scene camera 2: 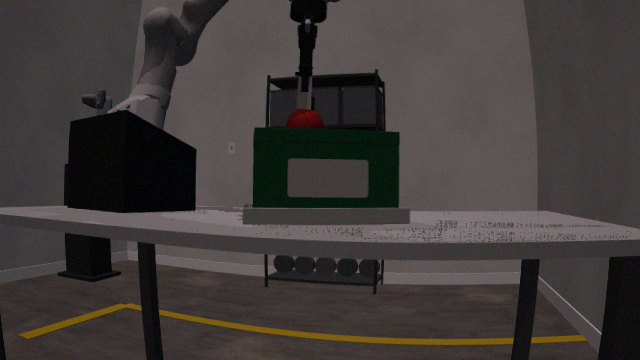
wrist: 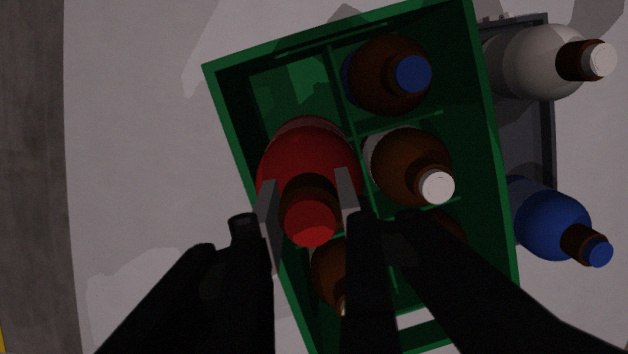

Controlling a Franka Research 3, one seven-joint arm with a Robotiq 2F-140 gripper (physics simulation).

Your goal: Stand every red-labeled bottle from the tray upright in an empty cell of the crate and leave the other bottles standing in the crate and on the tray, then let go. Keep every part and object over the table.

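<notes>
My gripper (scene camera 2: pixel 304 100) (wrist: pixel 308 194) is shut on the neck of a red-labeled bottle (scene camera 2: pixel 305 119) (wrist: pixel 311 152). The bottle is roughly upright over the left row of the green crate (scene camera 2: pixel 270 175) (wrist: pixel 227 120). Its red shoulder shows above the crate's wall in the scene view; its lower part is hidden, so how deep it sits cannot be told. Bare crate floor shows in the corner cell beyond it in the wrist view. In other cells stand a blue-capped bottle (wrist: pixel 387 75), a white-capped bottle (wrist: pixel 407 165) and a brown bottle (wrist: pixel 327 272); another brown bottle (wrist: pixel 452 230) is mostly behind a finger.
The low grey tray (scene camera 2: pixel 325 216) (wrist: pixel 549 145) lies alongside the crate, with a white bottle (wrist: pixel 540 62) and a blue bottle (wrist: pixel 552 225) on it. A black box (scene camera 2: pixel 125 165) stands at the left of the table (scene camera 2: pixel 450 247). A shelf rack (scene camera 2: pixel 268 102) stands far behind.
</notes>
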